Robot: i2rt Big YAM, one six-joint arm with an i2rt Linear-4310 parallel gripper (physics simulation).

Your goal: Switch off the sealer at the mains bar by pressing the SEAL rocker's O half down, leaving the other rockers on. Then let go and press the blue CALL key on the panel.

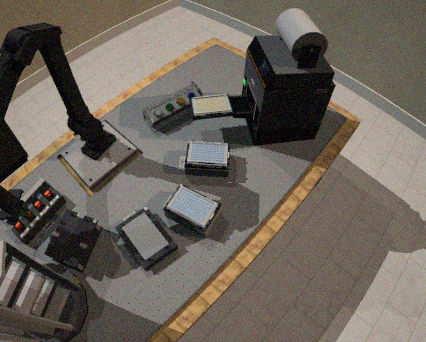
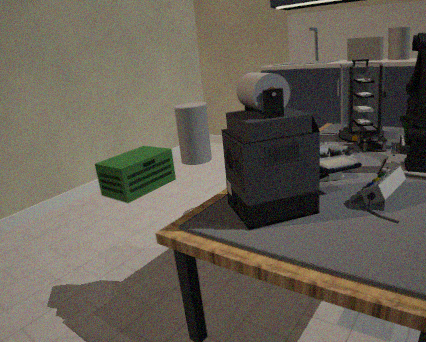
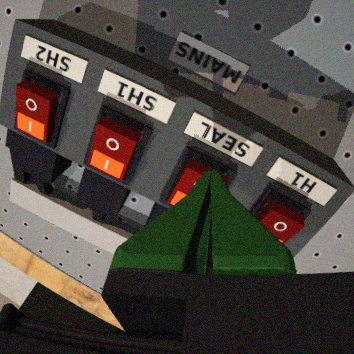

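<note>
The grey mains bar carries red rockers with orange I ends. The SEAL rocker shows some orange; its O half is partly hidden by my fingertips, and its tilt cannot be told. The SH2 rocker, SH1 rocker and H1 rocker also show orange. My gripper is shut and empty, its green tips over or against the SEAL rocker's O half. The blue CALL key is at the far right end of the sloped panel, away from the gripper.
A black sealer machine with a white roll stands at the table's far right corner. A dark holder stands beside the mains bar. Plates and a grey-topped unit lie mid-table; a carousel rack stands front left.
</note>
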